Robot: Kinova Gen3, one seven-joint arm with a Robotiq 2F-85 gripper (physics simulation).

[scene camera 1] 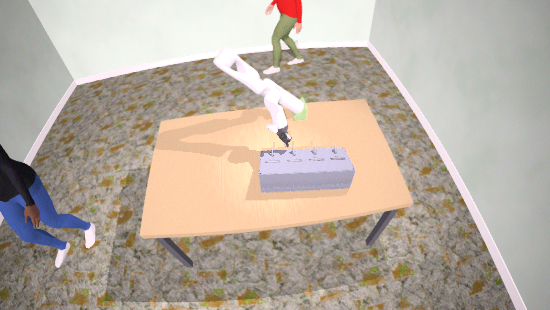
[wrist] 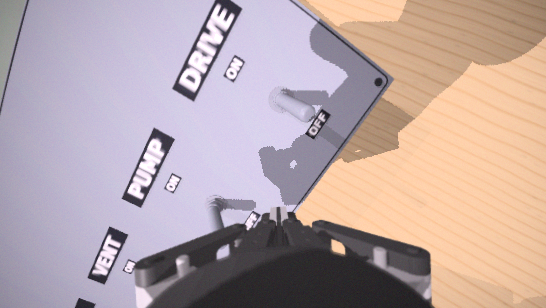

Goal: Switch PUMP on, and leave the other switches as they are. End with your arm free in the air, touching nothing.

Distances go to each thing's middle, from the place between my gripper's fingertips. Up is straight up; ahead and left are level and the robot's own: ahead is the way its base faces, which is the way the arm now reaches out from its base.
Scene:
I see my gripper 140 mm short of the grey switch box (scene camera 1: 283,171), 80 mm to the right of it and 10 mm above it.

